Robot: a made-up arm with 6 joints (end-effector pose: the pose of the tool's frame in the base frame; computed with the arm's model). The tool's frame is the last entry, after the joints. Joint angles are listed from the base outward.
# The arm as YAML. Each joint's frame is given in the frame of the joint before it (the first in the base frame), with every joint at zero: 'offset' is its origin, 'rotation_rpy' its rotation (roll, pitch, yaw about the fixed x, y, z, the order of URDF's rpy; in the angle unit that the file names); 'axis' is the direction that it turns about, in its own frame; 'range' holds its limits. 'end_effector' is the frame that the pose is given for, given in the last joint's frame.
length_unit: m
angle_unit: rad
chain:
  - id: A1
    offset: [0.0, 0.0, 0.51]
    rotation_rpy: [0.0, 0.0, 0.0]
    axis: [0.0, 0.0, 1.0]
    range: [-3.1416, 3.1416]
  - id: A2
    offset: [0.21, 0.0, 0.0]
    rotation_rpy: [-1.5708, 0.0, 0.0]
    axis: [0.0, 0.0, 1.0]
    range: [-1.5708, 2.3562]
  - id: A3
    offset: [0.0, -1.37, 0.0]
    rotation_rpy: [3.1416, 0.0, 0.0]
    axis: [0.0, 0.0, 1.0]
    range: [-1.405, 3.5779]
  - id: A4
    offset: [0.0, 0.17, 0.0]
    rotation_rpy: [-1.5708, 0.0, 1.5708]
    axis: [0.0, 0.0, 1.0]
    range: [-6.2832, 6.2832]
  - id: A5
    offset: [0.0, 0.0, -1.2]
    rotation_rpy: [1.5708, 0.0, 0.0]
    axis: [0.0, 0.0, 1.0]
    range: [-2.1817, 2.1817]
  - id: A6
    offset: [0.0, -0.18, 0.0]
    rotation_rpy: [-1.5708, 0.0, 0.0]
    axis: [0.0, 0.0, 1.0]
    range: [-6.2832, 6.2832]
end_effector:
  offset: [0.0, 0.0, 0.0]
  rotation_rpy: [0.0, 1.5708, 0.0]
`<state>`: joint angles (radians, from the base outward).
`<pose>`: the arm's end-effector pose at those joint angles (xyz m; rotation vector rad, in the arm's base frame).
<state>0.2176 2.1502 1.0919 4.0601 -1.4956 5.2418</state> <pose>2.1120 0.6130 -1.1609 -2.0201 -1.4511 0.2035</pose>
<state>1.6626 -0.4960 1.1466 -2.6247 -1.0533 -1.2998</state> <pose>0.0000 -0.8432 2.9787 0.3880 -1.3758 -1.3872</pose>
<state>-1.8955 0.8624 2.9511 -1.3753 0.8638 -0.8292</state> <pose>-0.2637 -0.3624 2.4482 -0.3923 -1.8257 1.2206</pose>
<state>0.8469 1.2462 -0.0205 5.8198 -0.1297 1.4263</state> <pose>1.3589 1.5530 -0.3236 -1.3035 0.8825 1.3826</pose>
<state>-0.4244 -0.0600 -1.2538 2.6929 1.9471 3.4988</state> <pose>0.5430 -0.1657 0.8304 1.1835 2.6196 0.7144</pose>
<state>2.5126 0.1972 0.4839 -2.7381 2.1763 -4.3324</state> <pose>-1.1962 0.9422 2.1963 -0.9725 0.9338 0.6634</pose>
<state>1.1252 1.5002 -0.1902 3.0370 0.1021 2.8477</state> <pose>0.6718 1.4109 -0.7807 -0.6977 1.6613 0.4604</pose>
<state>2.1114 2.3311 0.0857 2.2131 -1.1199 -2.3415</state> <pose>-0.2041 0.5922 -1.5993 -1.6744 0.0130 1.1439</pose>
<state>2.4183 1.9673 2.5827 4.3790 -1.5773 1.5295</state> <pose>-1.8521 1.4083 0.8599 -0.6388 0.4739 -2.0829</pose>
